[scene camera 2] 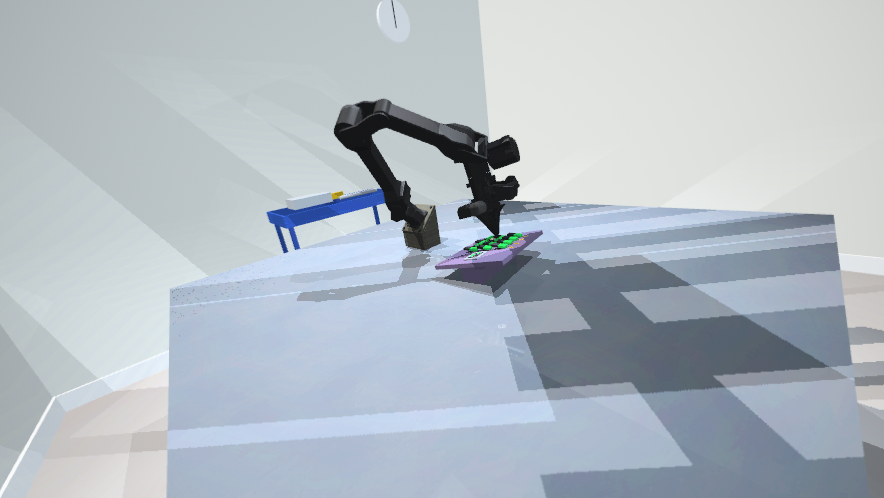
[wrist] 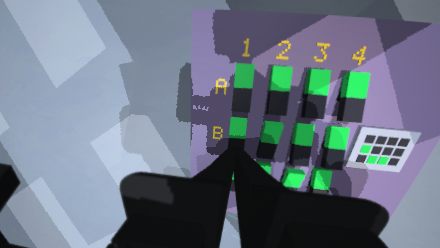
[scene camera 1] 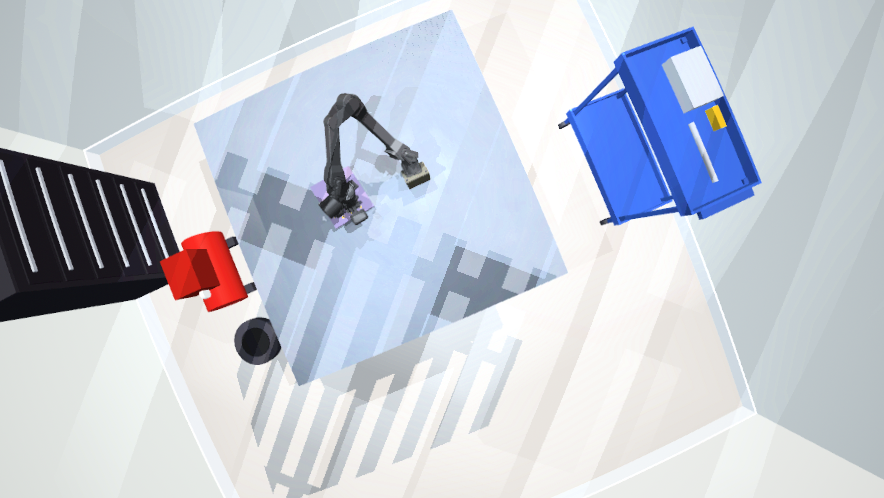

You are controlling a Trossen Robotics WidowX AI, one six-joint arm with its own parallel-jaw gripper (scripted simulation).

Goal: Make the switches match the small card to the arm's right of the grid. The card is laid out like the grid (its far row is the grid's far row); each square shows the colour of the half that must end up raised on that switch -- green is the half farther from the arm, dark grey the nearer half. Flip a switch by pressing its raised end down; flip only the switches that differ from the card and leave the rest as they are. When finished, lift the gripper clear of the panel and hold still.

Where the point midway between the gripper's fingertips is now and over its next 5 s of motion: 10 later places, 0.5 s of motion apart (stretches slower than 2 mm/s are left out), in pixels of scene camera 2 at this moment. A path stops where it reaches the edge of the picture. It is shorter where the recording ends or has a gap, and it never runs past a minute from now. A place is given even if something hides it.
My gripper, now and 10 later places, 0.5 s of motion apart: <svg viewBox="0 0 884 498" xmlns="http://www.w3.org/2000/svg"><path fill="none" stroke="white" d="M496 235L497 235L497 236L492 214L495 228L498 235L498 237L498 237L498 238L490 214L487 224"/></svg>
